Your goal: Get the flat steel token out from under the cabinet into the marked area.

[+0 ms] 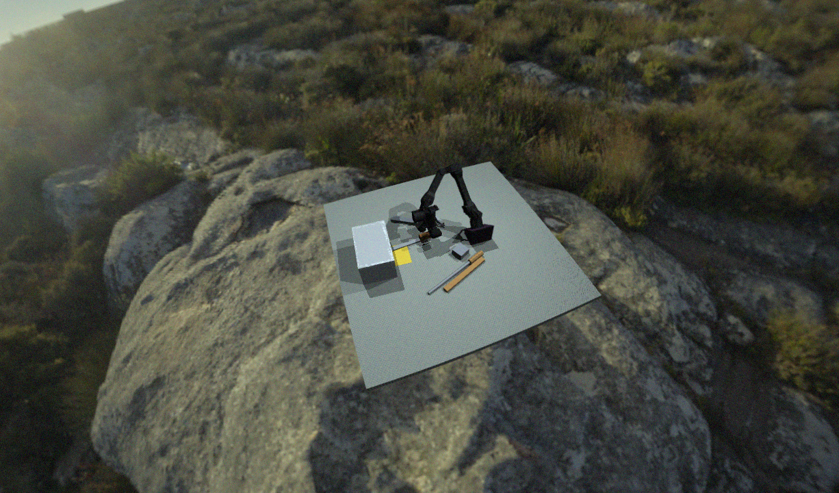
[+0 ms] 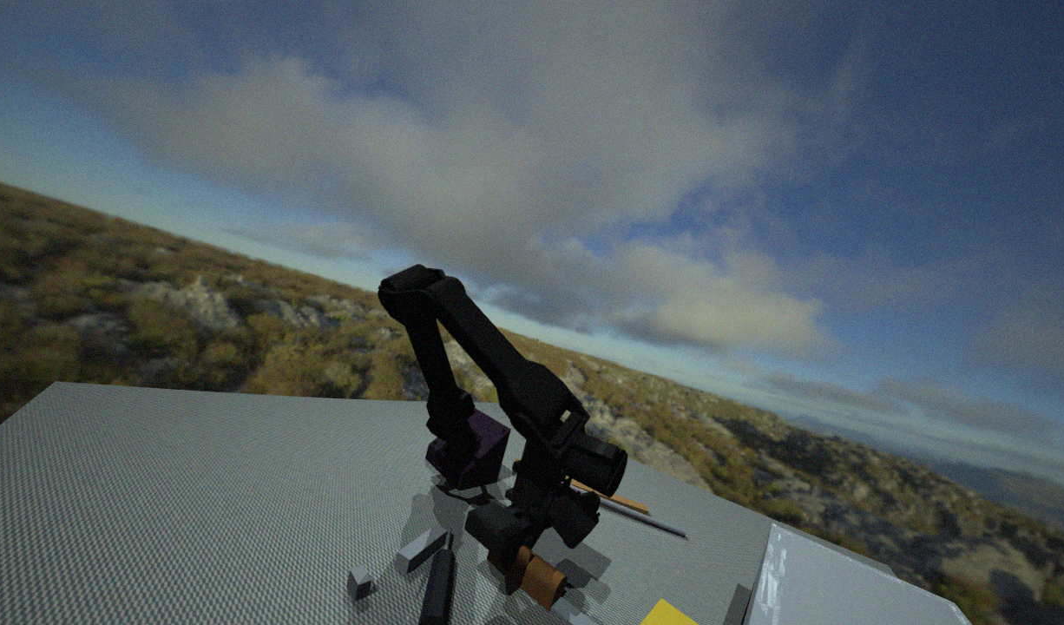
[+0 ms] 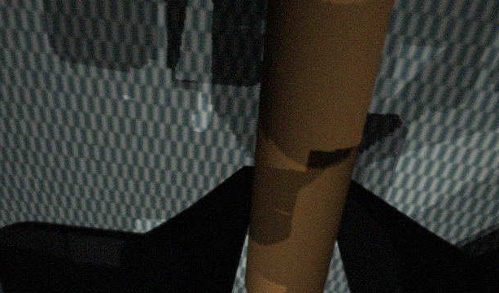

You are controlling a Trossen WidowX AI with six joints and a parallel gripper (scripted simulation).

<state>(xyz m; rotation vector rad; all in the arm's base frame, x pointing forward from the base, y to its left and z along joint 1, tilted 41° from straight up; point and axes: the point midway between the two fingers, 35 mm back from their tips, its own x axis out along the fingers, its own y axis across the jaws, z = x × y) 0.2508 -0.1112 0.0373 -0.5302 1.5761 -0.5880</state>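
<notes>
The grey bar lies 90 mm behind my gripper tip and 90 mm to the right of it. From my gripper tip the other things lie so: grey block: 100 mm behind, 190 mm to the left, 10 mm above; then small grey cube: 80 mm behind, 180 mm to the right; then wooden stick: 50 mm behind, 340 mm to the left.
</notes>
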